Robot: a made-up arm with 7 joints.
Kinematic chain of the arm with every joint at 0, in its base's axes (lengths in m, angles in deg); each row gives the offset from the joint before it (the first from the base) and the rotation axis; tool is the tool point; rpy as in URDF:
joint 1: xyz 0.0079 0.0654 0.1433 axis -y
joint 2: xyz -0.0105 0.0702 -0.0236 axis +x
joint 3: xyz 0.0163 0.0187 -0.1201 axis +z
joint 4: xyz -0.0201 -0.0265 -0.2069 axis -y
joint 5: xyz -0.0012 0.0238 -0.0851 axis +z
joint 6: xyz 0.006 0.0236 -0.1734 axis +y
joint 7: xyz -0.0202 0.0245 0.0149 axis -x
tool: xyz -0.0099 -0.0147 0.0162 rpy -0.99 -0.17 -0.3
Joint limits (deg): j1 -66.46..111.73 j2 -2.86..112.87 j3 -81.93..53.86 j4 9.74..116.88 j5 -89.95..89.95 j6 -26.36..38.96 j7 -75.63..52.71
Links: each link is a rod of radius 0.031 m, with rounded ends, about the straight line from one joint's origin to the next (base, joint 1, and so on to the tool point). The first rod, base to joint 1, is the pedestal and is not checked.
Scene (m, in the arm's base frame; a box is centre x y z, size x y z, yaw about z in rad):
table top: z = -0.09
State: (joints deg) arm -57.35 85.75 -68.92 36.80 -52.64 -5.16 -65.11
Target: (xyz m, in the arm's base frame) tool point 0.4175 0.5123 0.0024
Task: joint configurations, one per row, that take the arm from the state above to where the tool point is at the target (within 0.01 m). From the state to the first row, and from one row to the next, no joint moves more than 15 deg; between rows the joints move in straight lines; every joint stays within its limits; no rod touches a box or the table.
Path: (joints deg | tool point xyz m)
1: -44.61 90.27 -71.09 35.74 -50.33 -8.69 -66.86 | -0.0164 0.6680 0.0036
2: -31.87 94.79 -73.26 34.68 -48.02 -12.23 -68.62 | 0.0336 0.6792 0.0411
3: -19.13 99.31 -75.42 33.62 -45.71 -15.76 -70.37 | 0.0654 0.6867 0.0933
4: -6.39 103.83 -77.59 32.57 -43.40 -19.29 -72.12 | 0.0751 0.6902 0.1532
5: 6.34 108.35 -79.76 31.51 -41.09 -22.83 -73.88 | 0.0611 0.6897 0.2134
6: 19.08 112.87 -81.93 30.45 -38.78 -26.36 -75.63 | 0.0244 0.6850 0.2660
7: 26.27 100.44 -75.64 31.37 -41.28 -25.33 -75.63 | 0.0737 0.6973 0.1647
8: 33.46 88.02 -69.36 32.30 -43.78 -24.30 -75.63 | 0.1464 0.6837 0.0816
9: 40.65 75.59 -63.07 33.22 -46.27 -23.27 -75.63 | 0.2344 0.6461 0.0244
10: 47.84 63.17 -56.78 34.15 -48.77 -22.23 -75.63 | 0.3282 0.5877 -0.0022
11: 55.03 50.74 -50.50 35.07 -51.26 -21.20 -75.63 | 0.4175 0.5123 0.0024

